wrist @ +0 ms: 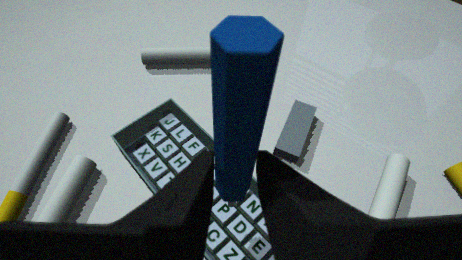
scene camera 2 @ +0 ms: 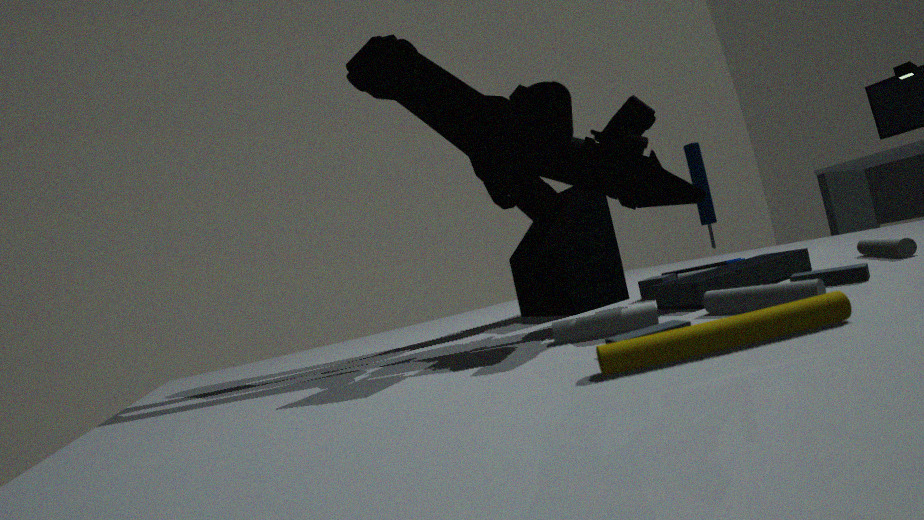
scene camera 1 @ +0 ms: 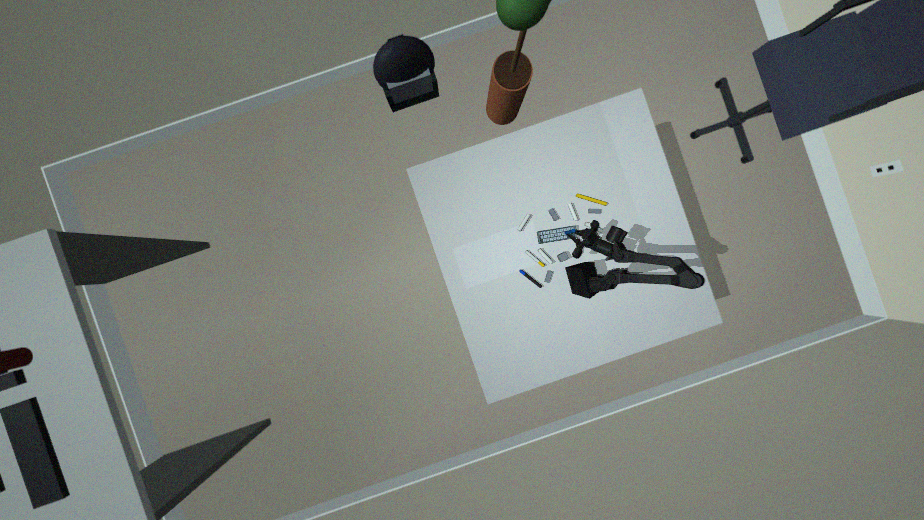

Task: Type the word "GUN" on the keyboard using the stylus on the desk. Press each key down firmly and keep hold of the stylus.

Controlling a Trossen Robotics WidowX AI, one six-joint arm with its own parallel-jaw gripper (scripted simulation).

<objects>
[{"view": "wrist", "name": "gripper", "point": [235, 159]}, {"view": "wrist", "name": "blue stylus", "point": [244, 50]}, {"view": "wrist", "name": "grey block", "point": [290, 143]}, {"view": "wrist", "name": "white cylinder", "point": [386, 200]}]
</objects>
